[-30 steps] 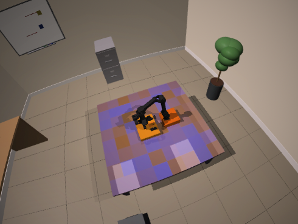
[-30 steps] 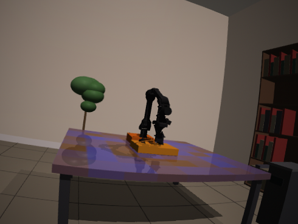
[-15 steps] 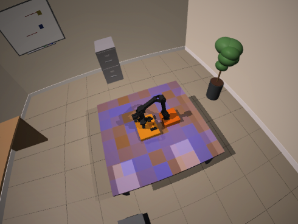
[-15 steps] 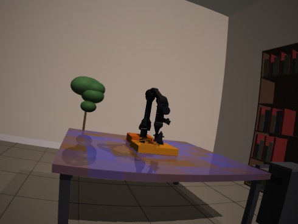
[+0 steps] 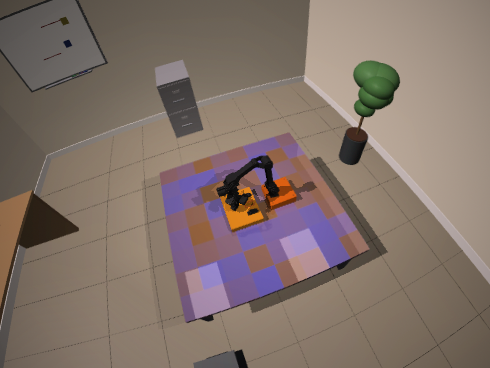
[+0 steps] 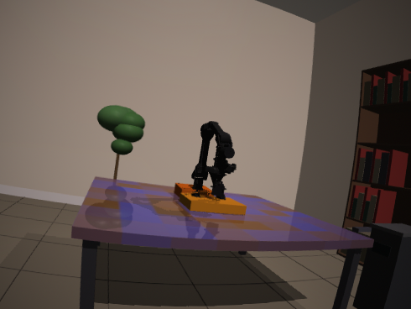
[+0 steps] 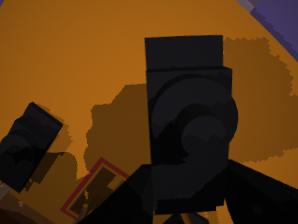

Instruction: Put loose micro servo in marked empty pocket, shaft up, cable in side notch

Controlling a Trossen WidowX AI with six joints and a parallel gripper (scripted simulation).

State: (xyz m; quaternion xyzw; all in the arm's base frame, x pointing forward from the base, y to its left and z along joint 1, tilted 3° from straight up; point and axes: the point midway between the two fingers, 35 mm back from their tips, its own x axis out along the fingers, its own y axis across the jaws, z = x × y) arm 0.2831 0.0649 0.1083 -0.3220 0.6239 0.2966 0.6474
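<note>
Right now my gripper tip is 1 cm short of the orange deck and 10 cm above it.
</note>
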